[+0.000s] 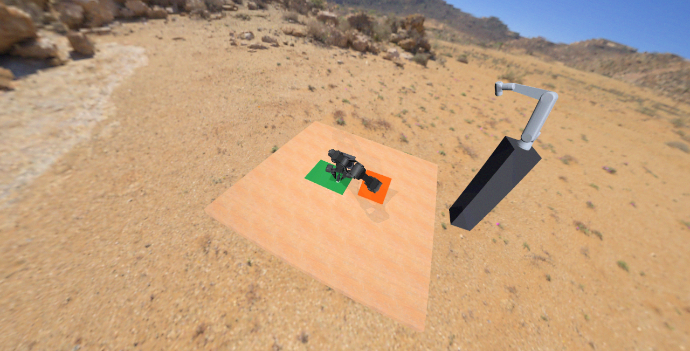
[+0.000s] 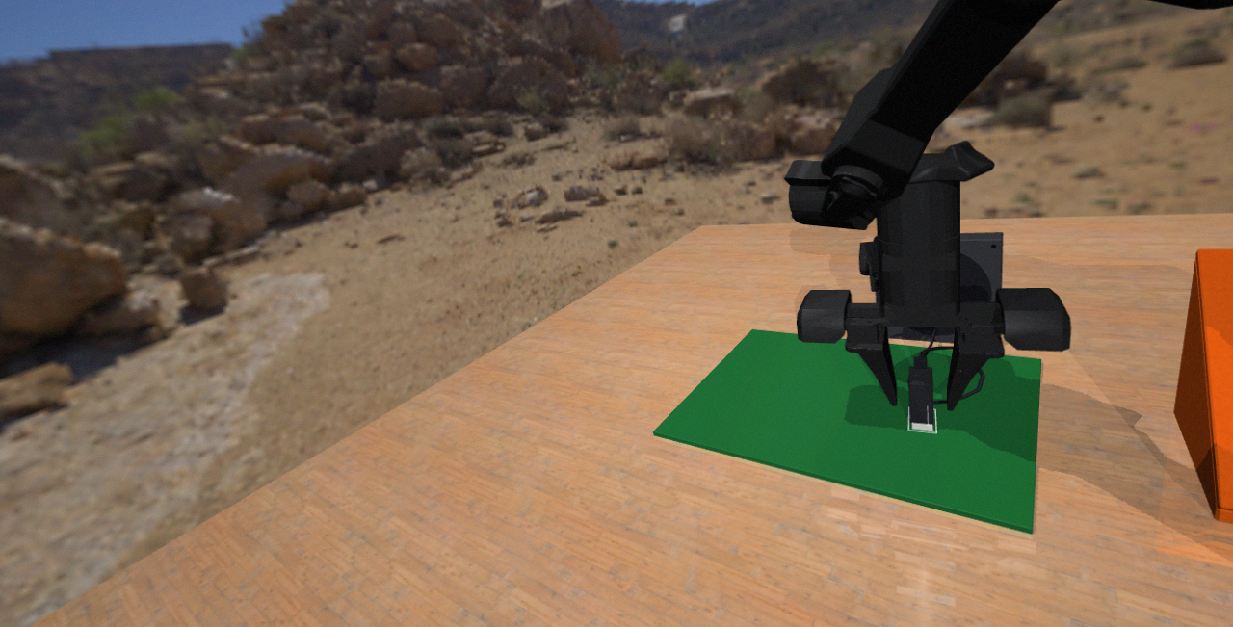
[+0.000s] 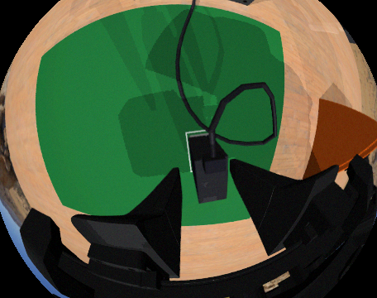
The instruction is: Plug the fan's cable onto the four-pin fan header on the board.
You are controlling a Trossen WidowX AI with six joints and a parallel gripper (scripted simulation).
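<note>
Right now the black plug is 1 cm to the right of my gripper tip and 1 cm above it. The rest, counted from my gripper tip: black square fan (18 cm to the right, 4 cm above); then green board (7 cm ahead, 4 cm below, 3 cm to the right); then white four-pin header (2 cm below, 1 cm to the right).
</note>
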